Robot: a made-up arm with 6 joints.
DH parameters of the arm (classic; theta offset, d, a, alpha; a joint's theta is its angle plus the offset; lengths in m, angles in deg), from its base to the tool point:
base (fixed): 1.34 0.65 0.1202 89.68
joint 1: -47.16 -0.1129 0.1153 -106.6
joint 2: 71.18 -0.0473 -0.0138 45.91
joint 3: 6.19 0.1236 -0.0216 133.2
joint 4: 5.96 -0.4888 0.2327 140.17
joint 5: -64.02 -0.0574 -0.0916 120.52
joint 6: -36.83 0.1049 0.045 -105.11
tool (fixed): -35.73 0.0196 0 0
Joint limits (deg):
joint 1: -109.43..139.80
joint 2: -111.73..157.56
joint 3: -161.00..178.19
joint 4: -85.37..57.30
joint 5: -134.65..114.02
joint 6: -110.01..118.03
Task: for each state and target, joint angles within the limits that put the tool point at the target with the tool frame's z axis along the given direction. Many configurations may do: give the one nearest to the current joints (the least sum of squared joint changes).
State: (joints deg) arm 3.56 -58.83 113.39 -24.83 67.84 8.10
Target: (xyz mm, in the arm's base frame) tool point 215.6 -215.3 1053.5 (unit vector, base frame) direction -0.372 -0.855 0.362
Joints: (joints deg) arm 6.84 -60.05 119.48 -33.49 53.36 30.24
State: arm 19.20 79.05 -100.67 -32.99 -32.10 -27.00
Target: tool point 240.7 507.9 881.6 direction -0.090 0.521 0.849
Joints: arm 23.30 85.35 -37.84 0.72 0.20 -2.06
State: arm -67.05 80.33 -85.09 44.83 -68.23 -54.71
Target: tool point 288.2 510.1 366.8 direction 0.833 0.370 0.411
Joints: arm -49.67 66.53 -60.33 57.30 -54.53 -23.87
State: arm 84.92 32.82 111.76 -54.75 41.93 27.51
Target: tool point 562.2 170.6 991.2 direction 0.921 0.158 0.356
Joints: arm 53.20 76.06 81.41 -47.76 -11.94 10.94
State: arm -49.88 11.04 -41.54 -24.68 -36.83 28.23
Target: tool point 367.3 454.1 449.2 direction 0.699 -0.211 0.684
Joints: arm -53.51 33.30 -34.95 -31.87 -22.93 67.94
